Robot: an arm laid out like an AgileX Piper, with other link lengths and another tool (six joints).
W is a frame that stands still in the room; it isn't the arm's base.
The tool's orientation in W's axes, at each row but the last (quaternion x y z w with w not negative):
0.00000 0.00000 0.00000 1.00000
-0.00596 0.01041 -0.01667 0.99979
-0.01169 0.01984 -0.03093 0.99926
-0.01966 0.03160 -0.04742 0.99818
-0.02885 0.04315 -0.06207 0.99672
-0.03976 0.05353 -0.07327 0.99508
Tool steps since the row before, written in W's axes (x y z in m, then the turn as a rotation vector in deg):
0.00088 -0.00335 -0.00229 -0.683 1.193 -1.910
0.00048 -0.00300 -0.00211 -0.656 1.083 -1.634
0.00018 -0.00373 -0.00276 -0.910 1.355 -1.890
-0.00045 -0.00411 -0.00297 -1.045 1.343 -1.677
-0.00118 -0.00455 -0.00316 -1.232 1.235 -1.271
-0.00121 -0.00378 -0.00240 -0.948 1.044 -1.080
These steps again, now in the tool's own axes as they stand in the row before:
0.00088 -0.00335 -0.00229 -0.683 1.193 -1.910
0.00062 -0.00296 -0.00213 -0.658 1.081 -1.635
0.00052 -0.00364 -0.00283 -0.918 1.343 -1.895
0.00013 -0.00400 -0.00314 -1.064 1.309 -1.692
-0.00033 -0.00445 -0.00349 -1.269 1.154 -1.310
-0.00038 -0.00369 -0.00278 -0.980 0.989 -1.102

